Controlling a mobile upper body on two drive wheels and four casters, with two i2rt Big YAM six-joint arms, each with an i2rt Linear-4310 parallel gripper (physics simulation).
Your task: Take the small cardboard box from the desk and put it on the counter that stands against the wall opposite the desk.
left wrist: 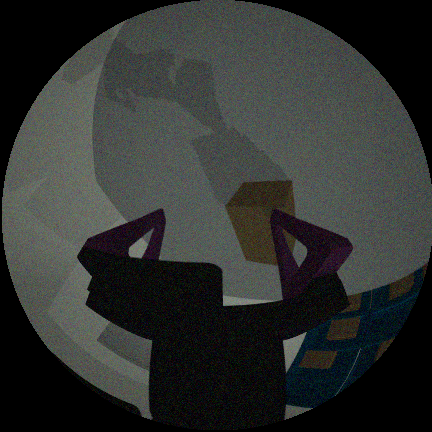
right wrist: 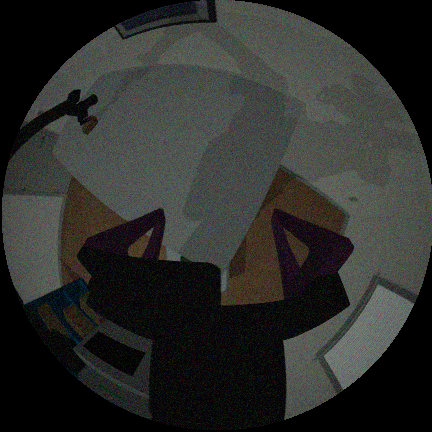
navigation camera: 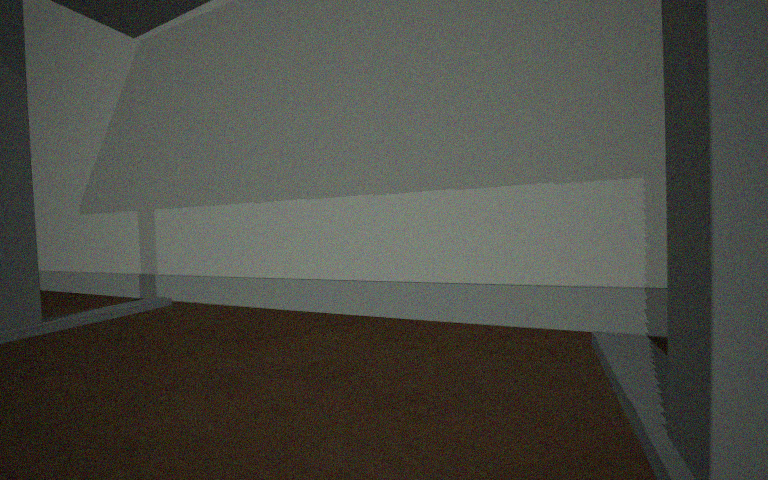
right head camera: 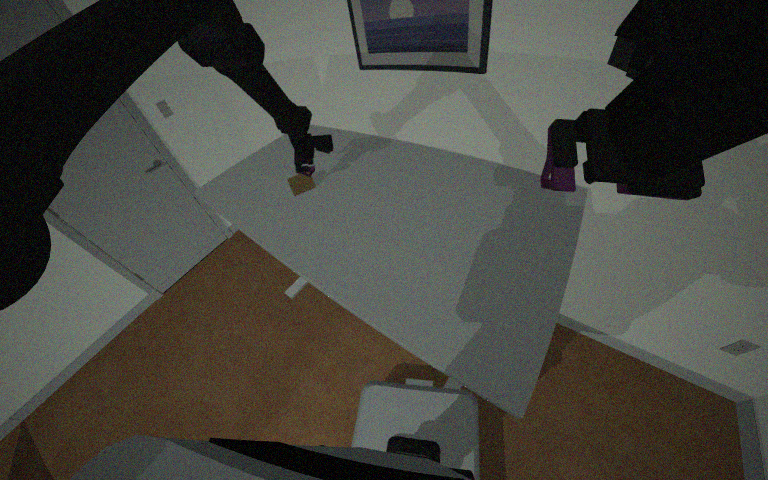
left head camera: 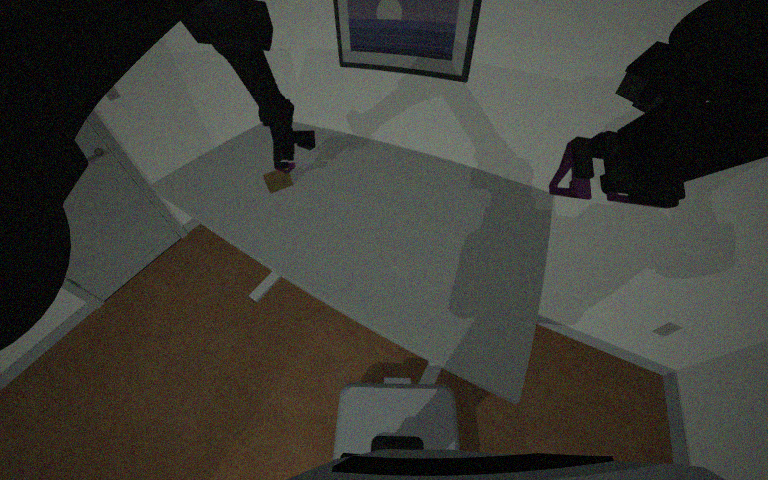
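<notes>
The small brown cardboard box stands on the grey desk, near its far left end in the head camera views. My left gripper is open and empty at the box; in the left wrist view its right-hand finger overlaps the box and the other finger is well apart from it. My right gripper is open and empty, high up beyond the right end of the desk. The counter cannot be made out in these views.
A framed picture hangs on the wall behind the desk. A grey door is at the left. A white chair stands at the desk's front edge. Desk legs flank the navigation view.
</notes>
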